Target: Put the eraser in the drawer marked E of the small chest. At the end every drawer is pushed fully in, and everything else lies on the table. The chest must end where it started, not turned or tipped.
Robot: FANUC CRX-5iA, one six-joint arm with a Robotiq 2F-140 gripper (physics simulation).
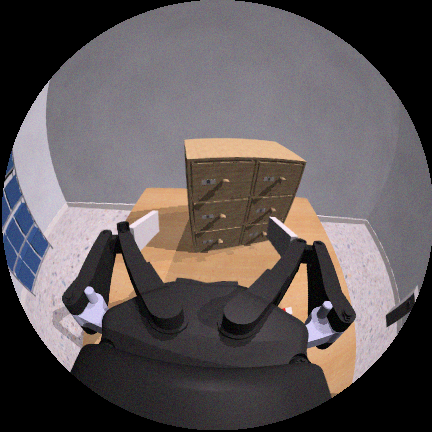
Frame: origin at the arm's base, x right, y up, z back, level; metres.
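Seen in the pictures: gripper, fingertip midpoint: [212,224].
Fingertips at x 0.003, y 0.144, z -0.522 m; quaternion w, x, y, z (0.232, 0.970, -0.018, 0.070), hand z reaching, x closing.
Offsets run from my fingertips to a thing's top centre. Level surfaces: height alone.
The small wooden chest {dy +0.026, dx +0.105, dz -0.254 m} [240,149] stands upright at the far part of the table {dy -0.282 m} [210,267], its front facing me. It has two columns of three drawers, and all look pushed in. Each has a small knob and a label plate; the letters are too small to read, so I cannot tell which is E. A small red and white part of the eraser {dy -0.269, dx +0.183, dz +0.089 m} [287,311] shows on the table at the lower right, mostly hidden behind my right finger linkage. My gripper [212,224] is wide open and empty, in front of the chest and apart from it.
Shadows fall on the table left of the chest and in front of it. A grey wall stands behind the table. Speckled floor shows on both sides. A blue panelled window [25,235] is at the far left, and a dark box-like thing [400,311] is at the right edge.
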